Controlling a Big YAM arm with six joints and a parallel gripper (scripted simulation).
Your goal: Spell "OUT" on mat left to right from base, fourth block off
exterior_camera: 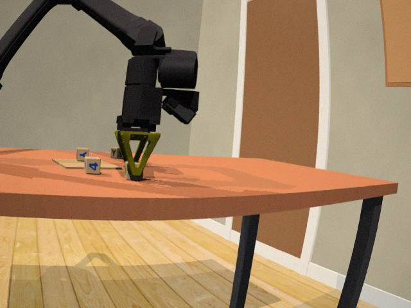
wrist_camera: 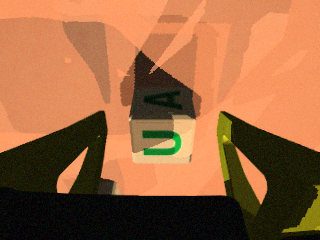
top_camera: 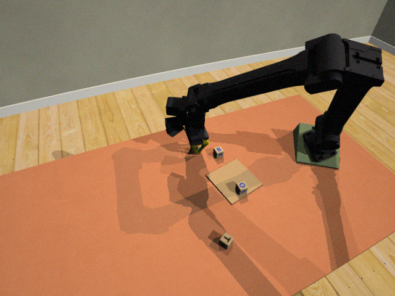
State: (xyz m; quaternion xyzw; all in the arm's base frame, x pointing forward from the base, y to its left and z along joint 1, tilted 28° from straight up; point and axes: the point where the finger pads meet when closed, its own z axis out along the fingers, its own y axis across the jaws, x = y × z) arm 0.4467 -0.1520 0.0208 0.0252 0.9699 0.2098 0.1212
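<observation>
My gripper is now 170 mm to the right of the tan mat, 90 mm past it and 20 mm above it. From my hand the other things lie so: O block: 220 mm to the left, 100 mm behind; then wooden block: 80 mm behind, 50 mm to the left.
</observation>
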